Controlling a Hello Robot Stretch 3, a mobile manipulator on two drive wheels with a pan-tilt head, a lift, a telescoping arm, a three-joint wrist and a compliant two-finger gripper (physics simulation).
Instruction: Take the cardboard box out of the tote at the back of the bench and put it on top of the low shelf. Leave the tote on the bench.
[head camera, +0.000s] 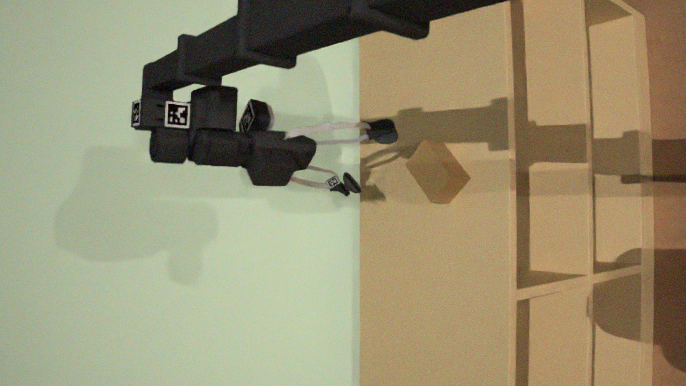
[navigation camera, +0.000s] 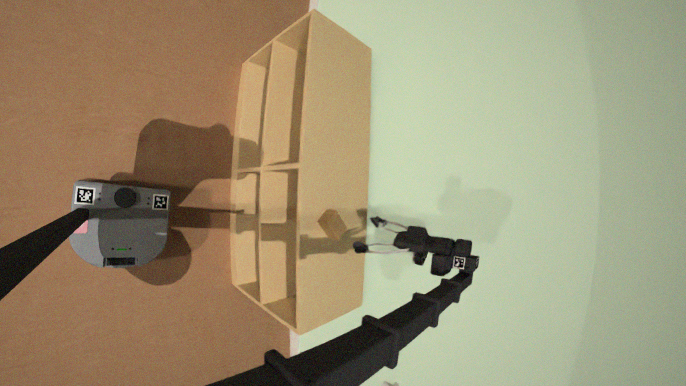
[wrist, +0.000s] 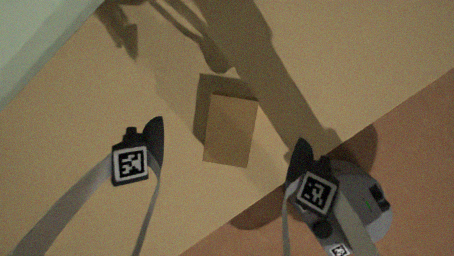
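Seen in the pictures: gripper, between the fingertips: (head camera: 377, 160) (navigation camera: 362, 233) (wrist: 227, 145); robot's base, origin of its link: (navigation camera: 125, 196).
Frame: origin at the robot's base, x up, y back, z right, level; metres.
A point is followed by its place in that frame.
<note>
The brown cardboard box (head camera: 437, 172) @(x 0.661, y 0.008, z 0.605 m) (navigation camera: 332, 224) @(x 0.661, y 0.006, z 0.602 m) (wrist: 231, 131) @(x 0.661, y 0.013, z 0.628 m) rests on top of the low wooden shelf (head camera: 425, 275) @(x 0.611, y -0.178, z 0.664 m) (navigation camera: 335, 125) @(x 0.610, y -0.357, z 0.617 m) (wrist: 65, 165) @(x 0.610, y -0.253, z 0.722 m), turned at an angle to the shelf's edges. My gripper (head camera: 367, 157) @(x 0.762, y 0.022, z 0.641 m) (navigation camera: 369, 234) @(x 0.762, y 0.022, z 0.641 m) (wrist: 227, 145) @(x 0.762, y 0.022, z 0.641 m) is open, with nothing between its fingers. It is apart from the box, on the wall side of it, and its fingers point toward the box. In the wrist view the box appears between and beyond the spread fingertips. The tote and the bench do not show in these views.
The pale green wall (head camera: 150, 310) @(x 1.031, y -0.252, z 0.900 m) (navigation camera: 475, 100) @(x 1.057, y -0.492, z 0.884 m) runs along the shelf's back edge. My arm (head camera: 300, 35) @(x 1.110, y 0.085, z 0.326 m) (navigation camera: 345, 340) @(x 1.090, y 0.083, z 0.194 m) reaches past one end of the shelf. My base (navigation camera: 120, 230) @(x 0.160, y 0.118, z -0.007 m) (wrist: 367, 195) @(x 0.160, y 0.206, z 0.037 m) stands on the brown floor (navigation camera: 75, 100) @(x 0.000, y -0.356, z -0.238 m) before the shelf's open front.
</note>
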